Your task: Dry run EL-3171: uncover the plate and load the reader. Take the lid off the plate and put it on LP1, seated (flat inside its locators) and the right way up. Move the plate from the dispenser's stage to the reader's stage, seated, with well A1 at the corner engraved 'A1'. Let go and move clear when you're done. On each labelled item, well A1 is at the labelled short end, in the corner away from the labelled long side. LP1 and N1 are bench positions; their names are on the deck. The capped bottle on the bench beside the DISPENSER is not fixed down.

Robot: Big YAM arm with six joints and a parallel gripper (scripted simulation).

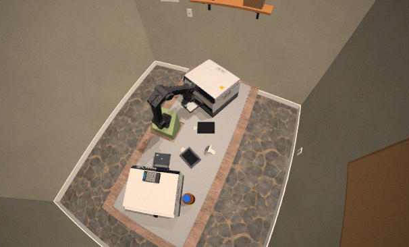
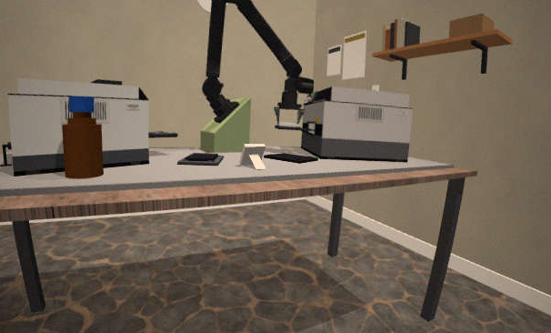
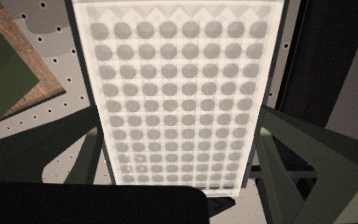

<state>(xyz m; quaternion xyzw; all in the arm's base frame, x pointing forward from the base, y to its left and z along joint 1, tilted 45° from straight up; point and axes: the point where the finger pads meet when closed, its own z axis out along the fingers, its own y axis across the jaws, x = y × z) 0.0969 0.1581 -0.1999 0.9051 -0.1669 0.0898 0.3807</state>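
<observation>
Right now the lidded white well plate is right at my hand. From my hand the other things lie so: black pad (22 cm ahead, 10 cm to the right, 12 cm below); dark lid (22 cm ahead, 42 cm to the right, 11 cm below); grey pad (22 cm ahead, 42 cm to the right, 12 cm below).
</observation>
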